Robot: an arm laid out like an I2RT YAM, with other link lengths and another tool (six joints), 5 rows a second.
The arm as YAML. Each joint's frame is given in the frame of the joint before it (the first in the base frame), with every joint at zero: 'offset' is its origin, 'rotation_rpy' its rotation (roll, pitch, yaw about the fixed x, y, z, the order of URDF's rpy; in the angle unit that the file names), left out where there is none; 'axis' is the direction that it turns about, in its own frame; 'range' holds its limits. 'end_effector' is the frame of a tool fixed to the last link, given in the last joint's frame.
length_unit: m
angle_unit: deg
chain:
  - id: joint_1
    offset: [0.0, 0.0, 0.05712]
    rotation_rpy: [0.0, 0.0, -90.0]
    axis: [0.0, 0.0, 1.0]
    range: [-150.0, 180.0]
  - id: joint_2
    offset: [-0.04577, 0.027, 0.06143]
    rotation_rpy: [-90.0, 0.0, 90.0]
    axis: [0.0, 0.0, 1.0]
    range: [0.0, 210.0]
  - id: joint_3
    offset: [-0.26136, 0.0, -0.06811]
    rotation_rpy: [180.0, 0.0, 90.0]
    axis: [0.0, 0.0, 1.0]
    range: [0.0, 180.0]
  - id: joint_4
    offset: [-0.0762, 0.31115, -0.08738]
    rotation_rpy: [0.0, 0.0, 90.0]
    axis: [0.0, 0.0, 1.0]
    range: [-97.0, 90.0]
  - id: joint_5
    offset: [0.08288, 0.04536, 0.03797]
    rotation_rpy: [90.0, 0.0, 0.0]
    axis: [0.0, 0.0, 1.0]
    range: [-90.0, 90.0]
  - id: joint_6
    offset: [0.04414, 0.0, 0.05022]
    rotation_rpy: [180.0, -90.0, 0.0]
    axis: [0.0, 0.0, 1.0]
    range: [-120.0, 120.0]
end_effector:
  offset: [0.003, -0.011, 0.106]
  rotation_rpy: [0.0, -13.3, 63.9]
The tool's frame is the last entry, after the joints.
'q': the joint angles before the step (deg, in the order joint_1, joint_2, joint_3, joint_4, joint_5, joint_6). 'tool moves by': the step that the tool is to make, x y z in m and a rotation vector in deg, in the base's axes. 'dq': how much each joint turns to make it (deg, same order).
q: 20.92, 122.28, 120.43, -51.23, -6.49, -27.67
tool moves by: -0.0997, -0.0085, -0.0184, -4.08, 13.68, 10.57
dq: 1.39, -10.56, -12.75, -13.27, -5.56, -7.49
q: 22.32, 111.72, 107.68, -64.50, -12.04, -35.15
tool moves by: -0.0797, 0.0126, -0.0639, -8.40, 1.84, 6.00
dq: 7.46, -10.29, -22.67, 6.91, 6.84, -0.80
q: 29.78, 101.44, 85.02, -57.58, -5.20, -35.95
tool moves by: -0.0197, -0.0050, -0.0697, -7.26, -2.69, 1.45
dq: 3.35, -0.27, -12.85, 11.08, 7.83, -0.17
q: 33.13, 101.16, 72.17, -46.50, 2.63, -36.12
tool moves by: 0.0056, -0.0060, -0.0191, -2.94, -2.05, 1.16
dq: 0.00, 1.40, -2.21, 3.87, 3.17, -2.03
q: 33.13, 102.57, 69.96, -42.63, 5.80, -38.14
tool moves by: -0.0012, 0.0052, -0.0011, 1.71, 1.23, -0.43
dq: 0.01, 0.53, 0.61, -0.25, -1.92, 0.96
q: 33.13, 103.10, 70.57, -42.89, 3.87, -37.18
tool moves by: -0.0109, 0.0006, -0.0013, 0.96, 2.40, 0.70
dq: 0.09, -0.71, -0.70, -1.49, -2.20, -0.08
